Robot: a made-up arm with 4 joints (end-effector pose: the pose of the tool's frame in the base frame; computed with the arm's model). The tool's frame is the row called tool.
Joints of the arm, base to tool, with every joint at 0 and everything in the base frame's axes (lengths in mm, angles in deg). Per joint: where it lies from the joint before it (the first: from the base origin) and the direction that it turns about. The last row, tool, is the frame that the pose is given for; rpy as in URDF.
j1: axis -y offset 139 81 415
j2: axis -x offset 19 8 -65
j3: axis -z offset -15 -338 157
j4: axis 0.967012 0.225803 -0.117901 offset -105 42 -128
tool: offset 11 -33 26 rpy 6.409 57.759 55.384
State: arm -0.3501 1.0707 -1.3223 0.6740
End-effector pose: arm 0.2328 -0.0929 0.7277 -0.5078 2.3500 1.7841
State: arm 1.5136 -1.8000 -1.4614 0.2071
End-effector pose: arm 0.6329 0.1407 0.3762 1.5140 2.1468 -1.7205
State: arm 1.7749 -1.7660 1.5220 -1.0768
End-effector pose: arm 0.4314 0.0642 0.5252 -0.1796 0.2791 1.0652
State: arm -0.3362 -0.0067 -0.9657 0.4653
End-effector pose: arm 0.0814 -0.3264 0.4023 -0.0577 1.1060 1.9844
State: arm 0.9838 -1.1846 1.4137 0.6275
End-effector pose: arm 0.3660 -0.0307 0.2507 1.5668 -0.0969 0.8447
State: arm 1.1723 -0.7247 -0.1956 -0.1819
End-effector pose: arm 0.3306 -0.2076 0.2350 -0.6927 -0.4813 0.9453
